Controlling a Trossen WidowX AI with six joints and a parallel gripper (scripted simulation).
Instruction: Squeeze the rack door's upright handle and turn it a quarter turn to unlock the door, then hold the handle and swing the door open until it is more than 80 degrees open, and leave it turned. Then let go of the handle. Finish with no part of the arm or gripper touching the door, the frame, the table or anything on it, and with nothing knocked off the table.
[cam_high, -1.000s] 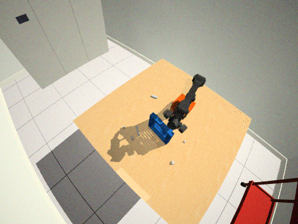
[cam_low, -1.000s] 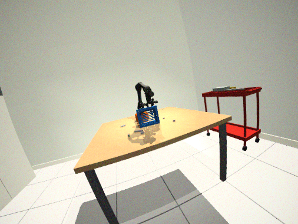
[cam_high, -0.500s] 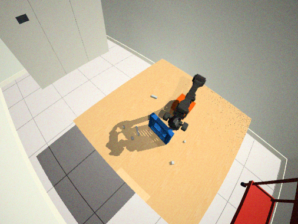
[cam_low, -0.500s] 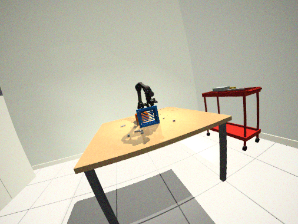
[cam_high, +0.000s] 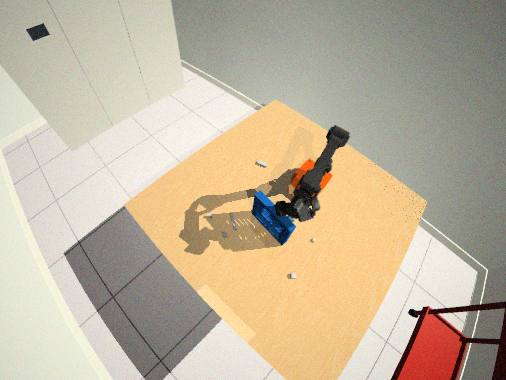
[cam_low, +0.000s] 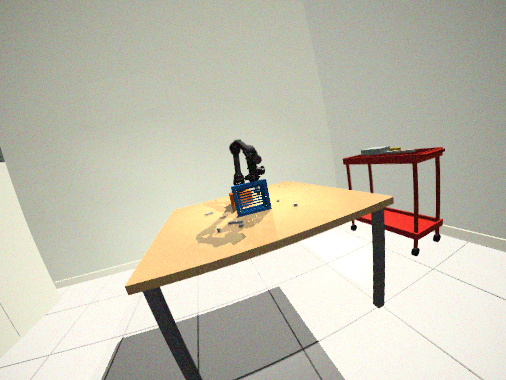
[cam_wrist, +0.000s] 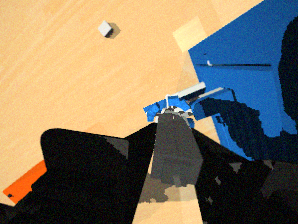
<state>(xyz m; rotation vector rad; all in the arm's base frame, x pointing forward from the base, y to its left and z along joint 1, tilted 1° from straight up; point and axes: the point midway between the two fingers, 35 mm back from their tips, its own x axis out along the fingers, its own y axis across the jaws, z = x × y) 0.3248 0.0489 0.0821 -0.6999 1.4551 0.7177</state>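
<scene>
The handle is 10 mm to the right of my gripper tip and 20 mm below it. From my gripper tip the other things lie so: grey bar: 170 mm ahead, 210 mm to the right, 140 mm below.
</scene>
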